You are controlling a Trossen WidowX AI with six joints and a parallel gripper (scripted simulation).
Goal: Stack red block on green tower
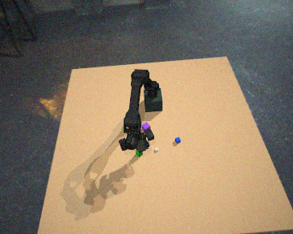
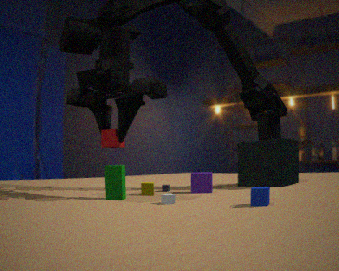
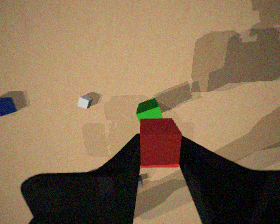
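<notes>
My gripper tip is 60 mm above the green block. From my gripper tip the other things lie so: red block 10 mm above; then yellow block 90 mm below, 90 mm behind, 20 mm to the right; then white block 100 mm to the left, 90 mm below, 30 mm behind.
</notes>
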